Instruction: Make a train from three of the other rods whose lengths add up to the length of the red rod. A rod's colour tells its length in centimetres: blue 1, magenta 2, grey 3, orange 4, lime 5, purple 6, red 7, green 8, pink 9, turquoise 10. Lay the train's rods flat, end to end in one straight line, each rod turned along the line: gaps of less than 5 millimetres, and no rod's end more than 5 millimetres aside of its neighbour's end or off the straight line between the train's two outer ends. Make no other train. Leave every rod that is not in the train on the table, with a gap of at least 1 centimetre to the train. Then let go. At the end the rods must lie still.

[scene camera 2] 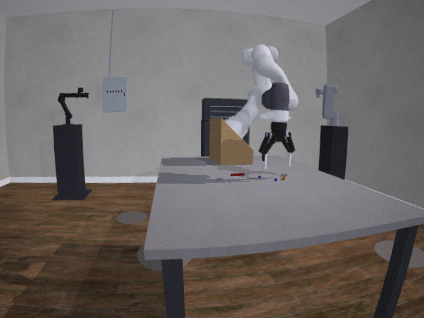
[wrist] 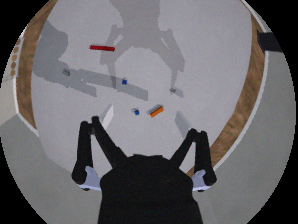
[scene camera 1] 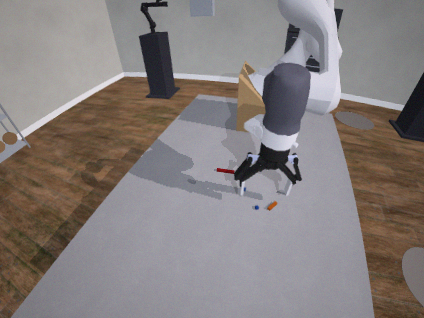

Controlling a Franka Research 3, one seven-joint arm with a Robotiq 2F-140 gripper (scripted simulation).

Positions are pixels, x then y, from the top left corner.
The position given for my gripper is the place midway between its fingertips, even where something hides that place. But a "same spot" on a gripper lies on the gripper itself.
my gripper: scene camera 2; wrist 145, 113; scene camera 1
same spot on my gripper: (scene camera 2: 265, 146) = (scene camera 1: 241, 174)
